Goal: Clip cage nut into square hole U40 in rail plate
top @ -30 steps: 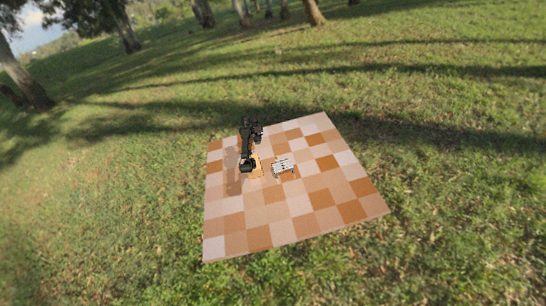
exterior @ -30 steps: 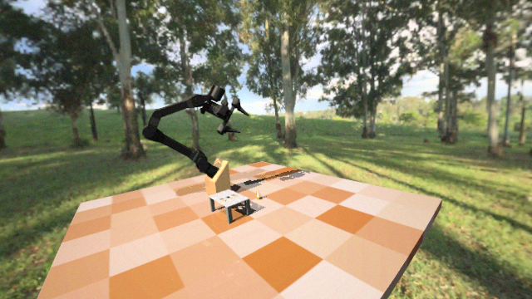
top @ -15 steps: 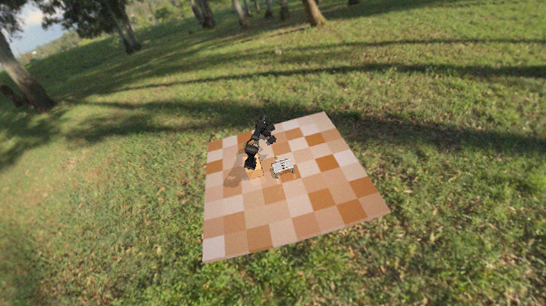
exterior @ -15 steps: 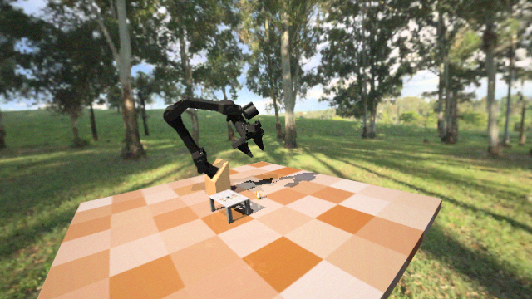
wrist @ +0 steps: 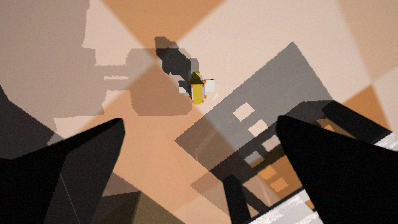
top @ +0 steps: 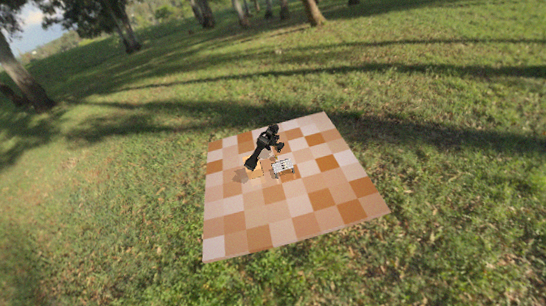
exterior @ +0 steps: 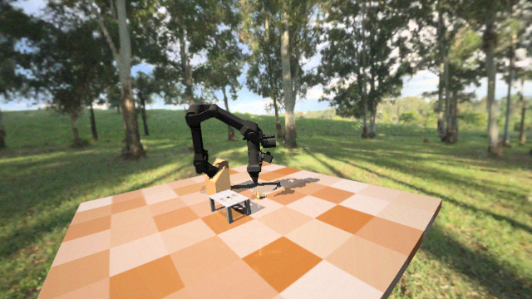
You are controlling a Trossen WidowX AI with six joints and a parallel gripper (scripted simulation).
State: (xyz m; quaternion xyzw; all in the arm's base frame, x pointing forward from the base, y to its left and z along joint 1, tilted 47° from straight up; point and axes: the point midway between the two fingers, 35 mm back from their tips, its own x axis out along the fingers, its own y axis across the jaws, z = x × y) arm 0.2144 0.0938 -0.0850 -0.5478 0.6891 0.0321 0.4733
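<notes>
Right now the cage nut is 7 cm below my gripper tip.
</notes>
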